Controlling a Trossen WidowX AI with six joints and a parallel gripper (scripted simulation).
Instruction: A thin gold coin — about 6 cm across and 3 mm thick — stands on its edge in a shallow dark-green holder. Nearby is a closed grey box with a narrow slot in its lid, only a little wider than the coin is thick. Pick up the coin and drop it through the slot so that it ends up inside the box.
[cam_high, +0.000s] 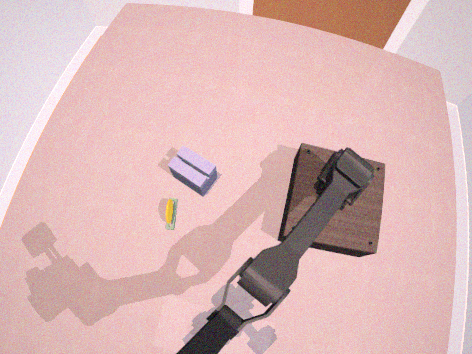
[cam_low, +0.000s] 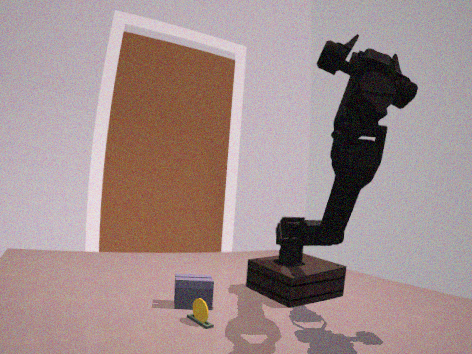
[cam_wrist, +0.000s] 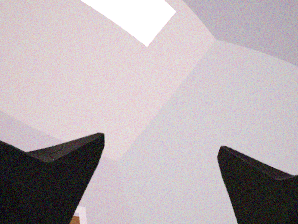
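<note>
My gripper tip is now 57 cm above the coin, 26 cm to the left of it and 22 cm short of it.
</note>
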